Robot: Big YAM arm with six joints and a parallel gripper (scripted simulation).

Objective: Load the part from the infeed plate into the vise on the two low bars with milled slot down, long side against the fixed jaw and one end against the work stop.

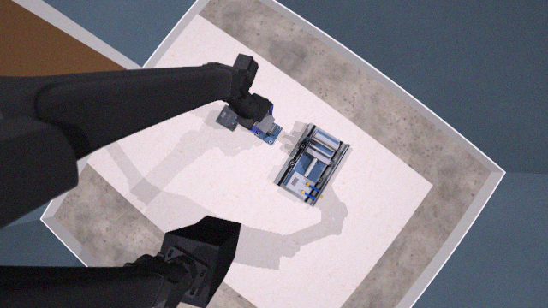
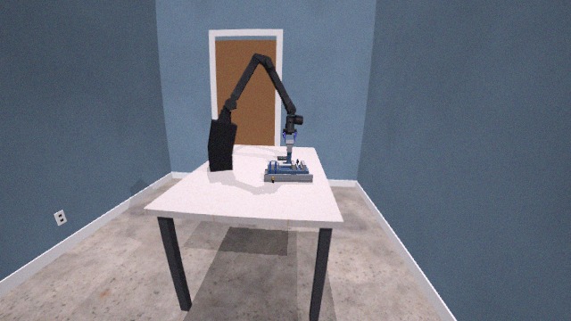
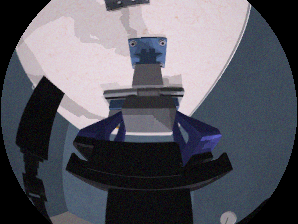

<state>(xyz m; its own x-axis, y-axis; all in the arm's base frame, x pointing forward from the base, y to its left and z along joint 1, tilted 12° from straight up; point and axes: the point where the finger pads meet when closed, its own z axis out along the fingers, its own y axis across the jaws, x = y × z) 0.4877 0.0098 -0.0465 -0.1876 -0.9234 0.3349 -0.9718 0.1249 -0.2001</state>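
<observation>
Now: the part 10 mm below my hand. The rest, counted from my hand: dark square plate: 20 mm behind, 180 mm to the left, 180 mm below.
</observation>
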